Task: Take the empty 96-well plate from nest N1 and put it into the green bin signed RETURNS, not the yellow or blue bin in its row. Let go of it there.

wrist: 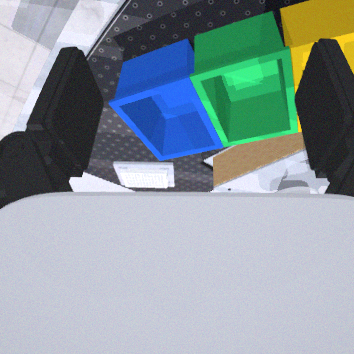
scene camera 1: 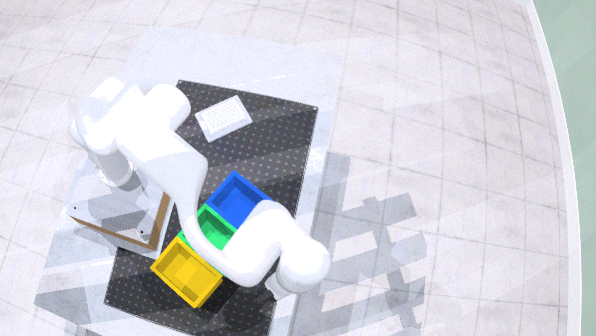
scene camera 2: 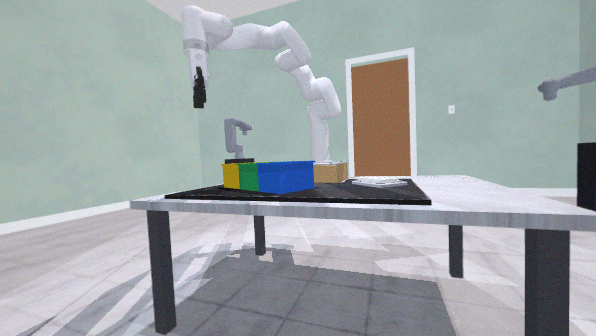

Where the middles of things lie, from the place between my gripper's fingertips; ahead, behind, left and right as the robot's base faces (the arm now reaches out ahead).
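My gripper: well past the white 96-well plate (scene camera 1: 223, 116), far to the right of it, far above it.
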